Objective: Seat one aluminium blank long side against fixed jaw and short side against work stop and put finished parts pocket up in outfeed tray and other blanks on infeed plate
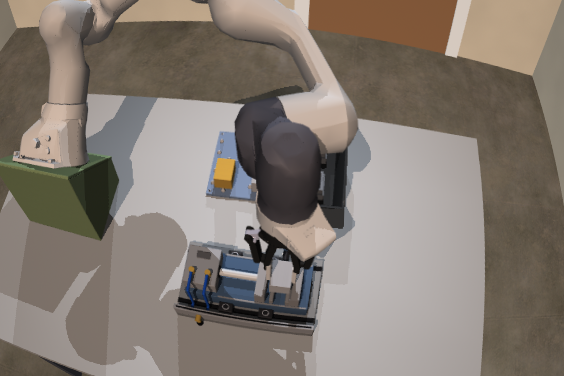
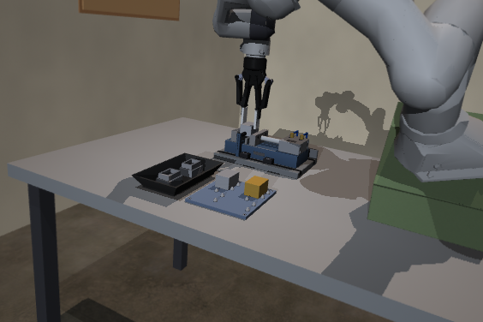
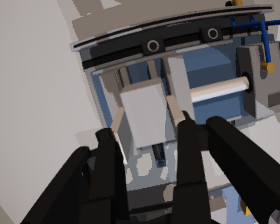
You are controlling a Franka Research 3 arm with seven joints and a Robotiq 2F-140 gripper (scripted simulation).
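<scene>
Right now my hand is 70 mm past the blue vise, 10 mm to the right of it and 100 mm above it. Also, from my hand: brass blank 130 mm behind, 300 mm to the left, 110 mm below; then aluminium blank 50 mm behind, 290 mm to the left, 110 mm below.
</scene>
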